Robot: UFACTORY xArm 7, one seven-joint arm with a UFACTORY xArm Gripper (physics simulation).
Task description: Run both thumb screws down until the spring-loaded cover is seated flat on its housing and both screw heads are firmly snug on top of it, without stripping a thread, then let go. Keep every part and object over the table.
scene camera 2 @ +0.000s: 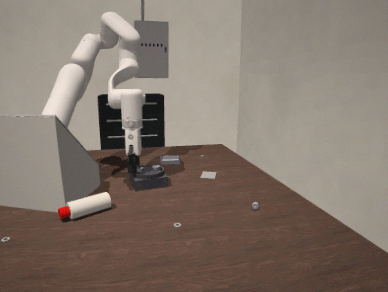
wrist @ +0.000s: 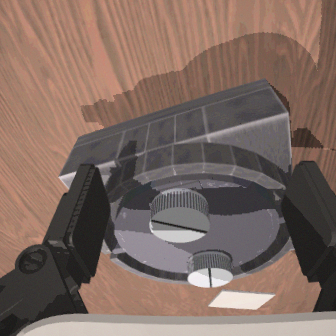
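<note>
The dark housing stands on the table with the round cover on top. Two slotted, knurled thumb screws stand on the cover: in the wrist view the larger-looking screw is near the middle and the other screw is at the lower rim. Their heads stand up above the cover; whether the cover is seated flat cannot be told. My gripper is open, with its fingers spread on either side of the cover in the wrist view and nothing between the pads. In the scene view the fingers partly hide the cover's left side.
A white bottle with a red cap lies near the grey slanted panel. A pale square, a small grey box, a washer, another washer and a small round metal part lie on the table.
</note>
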